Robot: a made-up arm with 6 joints. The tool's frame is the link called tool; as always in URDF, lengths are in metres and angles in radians. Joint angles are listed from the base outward.
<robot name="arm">
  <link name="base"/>
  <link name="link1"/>
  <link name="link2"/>
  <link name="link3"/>
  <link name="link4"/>
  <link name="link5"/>
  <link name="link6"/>
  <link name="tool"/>
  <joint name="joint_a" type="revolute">
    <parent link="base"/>
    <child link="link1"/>
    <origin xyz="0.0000 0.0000 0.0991"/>
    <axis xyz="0 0 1"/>
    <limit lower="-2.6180" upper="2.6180"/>
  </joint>
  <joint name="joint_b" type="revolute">
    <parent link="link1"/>
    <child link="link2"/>
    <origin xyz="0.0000 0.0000 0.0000"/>
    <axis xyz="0.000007 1 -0.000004"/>
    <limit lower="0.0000" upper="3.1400"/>
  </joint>
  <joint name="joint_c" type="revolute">
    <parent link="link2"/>
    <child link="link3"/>
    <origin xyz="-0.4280 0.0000 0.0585"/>
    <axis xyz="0.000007 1 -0.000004"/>
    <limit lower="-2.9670" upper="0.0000"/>
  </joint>
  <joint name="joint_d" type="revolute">
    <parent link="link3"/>
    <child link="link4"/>
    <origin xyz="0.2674 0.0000 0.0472"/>
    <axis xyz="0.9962 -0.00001 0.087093"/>
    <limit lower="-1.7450" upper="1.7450"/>
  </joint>
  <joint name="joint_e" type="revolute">
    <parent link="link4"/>
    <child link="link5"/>
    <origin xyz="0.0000 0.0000 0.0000"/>
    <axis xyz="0.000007 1 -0.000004"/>
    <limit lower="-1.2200" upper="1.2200"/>
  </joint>
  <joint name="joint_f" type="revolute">
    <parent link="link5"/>
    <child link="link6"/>
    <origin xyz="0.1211 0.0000 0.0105"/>
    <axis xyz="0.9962 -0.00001 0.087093"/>
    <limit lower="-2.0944" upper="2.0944"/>
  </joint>
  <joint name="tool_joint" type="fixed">
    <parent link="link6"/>
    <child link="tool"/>
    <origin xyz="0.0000 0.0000 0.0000" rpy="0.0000 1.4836 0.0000"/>
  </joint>
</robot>
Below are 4 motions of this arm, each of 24 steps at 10 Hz.
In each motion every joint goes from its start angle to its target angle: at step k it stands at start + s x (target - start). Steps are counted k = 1, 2, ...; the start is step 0. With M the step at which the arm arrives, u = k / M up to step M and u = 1 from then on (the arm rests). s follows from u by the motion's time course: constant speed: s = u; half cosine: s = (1 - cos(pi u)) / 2; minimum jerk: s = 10 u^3 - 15 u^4 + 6 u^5.
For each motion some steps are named. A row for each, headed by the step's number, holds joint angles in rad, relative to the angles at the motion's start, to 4 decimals.
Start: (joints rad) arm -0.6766 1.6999 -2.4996 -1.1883 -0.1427 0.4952
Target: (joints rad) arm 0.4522 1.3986 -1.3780 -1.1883 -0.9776 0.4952
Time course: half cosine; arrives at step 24
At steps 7, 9, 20, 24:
7: 0.2208 -0.0589 0.2194 0.0000 -0.1633 0.0000
9: 0.3484 -0.0930 0.3462 0.0000 -0.2577 0.0000
20: 1.0532 -0.2811 1.0465 0.0000 -0.7790 0.0000
24: 1.1288 -0.3013 1.1216 0.0000 -0.8349 0.0000

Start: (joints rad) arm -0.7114 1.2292 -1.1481 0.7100 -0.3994 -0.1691
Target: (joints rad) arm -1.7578 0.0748 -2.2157 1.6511 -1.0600 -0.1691
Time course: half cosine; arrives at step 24
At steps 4, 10, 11, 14, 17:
4: -0.0701 -0.0773 -0.0715 0.0630 -0.0443 0.0000
10: -0.3878 -0.4278 -0.3956 0.3488 -0.2448 0.0000
11: -0.4549 -0.5019 -0.4641 0.4091 -0.2872 0.0000
14: -0.6586 -0.7266 -0.6720 0.5923 -0.4158 0.0000
17: -0.8417 -0.9286 -0.8588 0.7570 -0.5314 0.0000

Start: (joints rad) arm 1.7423 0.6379 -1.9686 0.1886 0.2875 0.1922
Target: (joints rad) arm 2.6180 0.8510 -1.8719 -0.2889 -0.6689 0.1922
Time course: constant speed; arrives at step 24
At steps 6, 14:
6: 0.2189 0.0533 0.0242 -0.1194 -0.2391 0.0000
14: 0.5108 0.1243 0.0564 -0.2785 -0.5579 0.0000

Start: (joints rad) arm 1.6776 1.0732 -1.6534 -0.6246 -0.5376 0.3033
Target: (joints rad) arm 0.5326 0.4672 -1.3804 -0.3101 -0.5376 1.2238
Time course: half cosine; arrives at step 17
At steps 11, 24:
11: -0.8277 -0.4381 0.1973 0.2273 0.0000 0.6654
24: -1.1450 -0.6060 0.2730 0.3145 0.0000 0.9205

